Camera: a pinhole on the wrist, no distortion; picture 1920 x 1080 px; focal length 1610.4 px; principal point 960.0 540.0 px. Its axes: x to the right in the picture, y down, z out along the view. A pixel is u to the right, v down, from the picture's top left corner.
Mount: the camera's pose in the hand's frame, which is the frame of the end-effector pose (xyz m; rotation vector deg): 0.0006 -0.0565 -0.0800 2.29 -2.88 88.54
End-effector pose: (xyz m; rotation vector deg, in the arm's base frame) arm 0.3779 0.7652 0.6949 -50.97 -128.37 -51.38
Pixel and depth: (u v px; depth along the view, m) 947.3 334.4 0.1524
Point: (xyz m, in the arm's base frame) 0.2985 0.7888 0.6384
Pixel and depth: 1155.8 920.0 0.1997
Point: 0.3459 0.8140 0.5718
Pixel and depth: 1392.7 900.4 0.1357
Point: 0.3621 0.7820 0.6286
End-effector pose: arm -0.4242 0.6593 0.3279 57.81 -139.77 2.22
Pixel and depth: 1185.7 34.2 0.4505
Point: -0.6557 0.4724 0.0601
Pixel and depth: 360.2 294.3 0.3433
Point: -0.4261 0.4260 0.0929
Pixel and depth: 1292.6 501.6 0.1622
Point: -0.4413 0.6155 0.2511
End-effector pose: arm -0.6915 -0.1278 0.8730 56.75 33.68 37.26
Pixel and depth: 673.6 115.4 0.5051
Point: -0.2683 -0.3408 0.8741
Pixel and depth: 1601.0 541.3 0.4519
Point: -0.4421 -0.3025 1.1225
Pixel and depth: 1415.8 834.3 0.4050
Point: -0.5147 -0.3523 1.0582
